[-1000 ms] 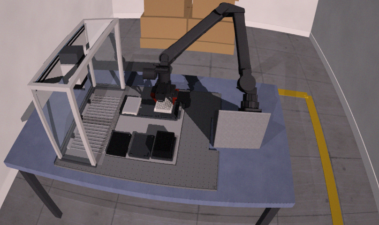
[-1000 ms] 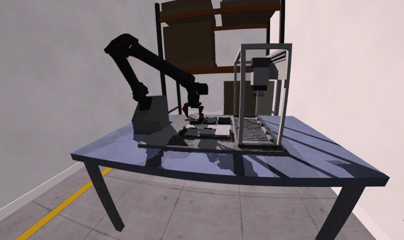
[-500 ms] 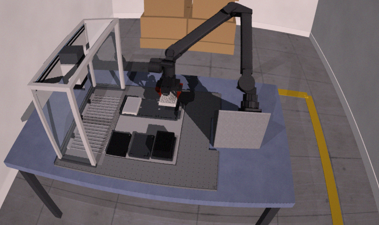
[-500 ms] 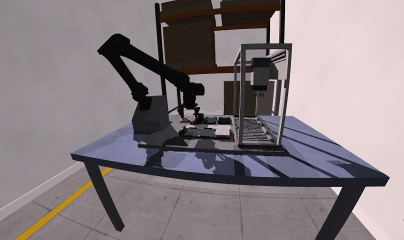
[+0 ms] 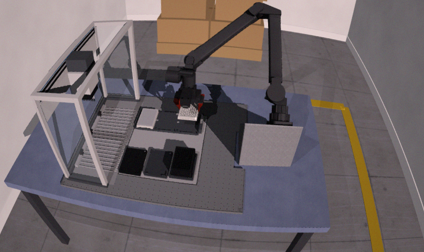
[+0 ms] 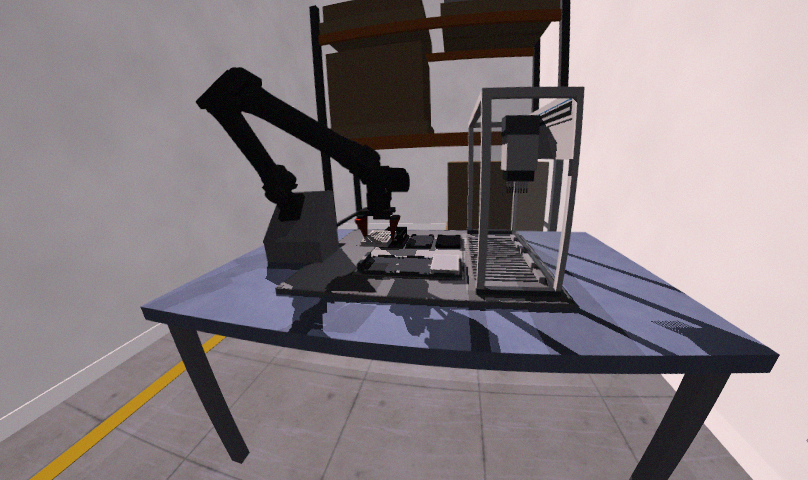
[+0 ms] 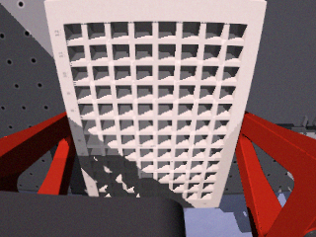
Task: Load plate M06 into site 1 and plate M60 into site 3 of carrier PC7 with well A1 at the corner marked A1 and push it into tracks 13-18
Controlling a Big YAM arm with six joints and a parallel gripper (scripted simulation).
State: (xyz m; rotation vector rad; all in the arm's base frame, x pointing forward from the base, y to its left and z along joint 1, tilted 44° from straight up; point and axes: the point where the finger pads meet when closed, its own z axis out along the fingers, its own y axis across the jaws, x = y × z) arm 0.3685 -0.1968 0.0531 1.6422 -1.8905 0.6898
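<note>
The dark plate carrier PC7 lies 100 mm ahead of my hand, 80 mm below it and 10 mm to the right of it. Also, from my hand: white 96-well plate M06 (right at my hand); plate nest S2 (250 mm to the left, 130 mm ahead, 90 mm below); black nest S3 (240 mm to the left, 240 mm ahead, 90 mm below).
</note>
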